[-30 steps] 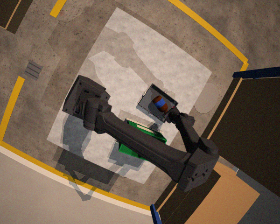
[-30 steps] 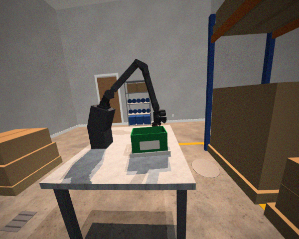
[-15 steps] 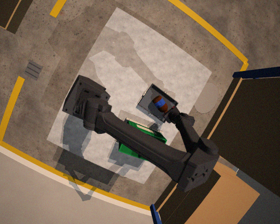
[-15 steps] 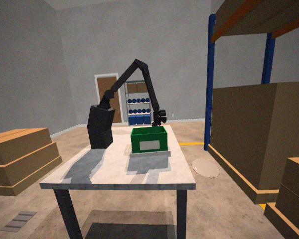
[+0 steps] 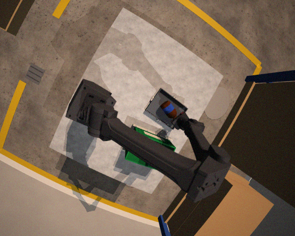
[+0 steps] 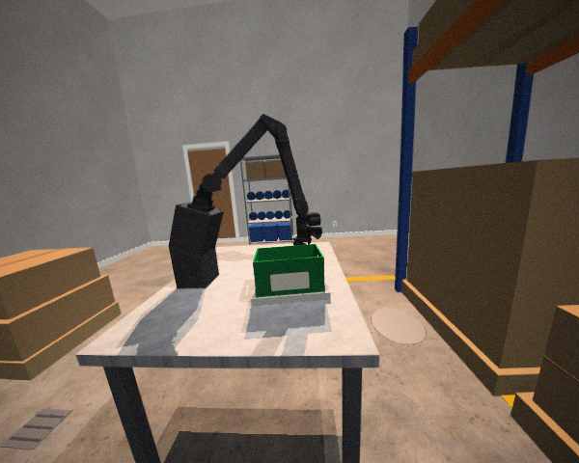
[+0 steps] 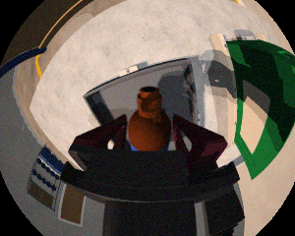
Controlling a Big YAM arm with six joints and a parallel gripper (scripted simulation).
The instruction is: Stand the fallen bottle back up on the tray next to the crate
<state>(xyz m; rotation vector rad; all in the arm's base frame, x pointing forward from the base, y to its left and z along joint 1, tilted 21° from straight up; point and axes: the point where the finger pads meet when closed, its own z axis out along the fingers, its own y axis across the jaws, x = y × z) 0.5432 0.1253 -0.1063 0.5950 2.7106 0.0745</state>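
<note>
Right now the brown bottle is 4 cm below my hand, 4 cm behind it and 2 cm to the left of it. The rest, counted from my hand: green crate: 27 cm to the right, 8 cm behind; then grey tray: 7 cm below, 7 cm behind, 3 cm to the left.
</note>
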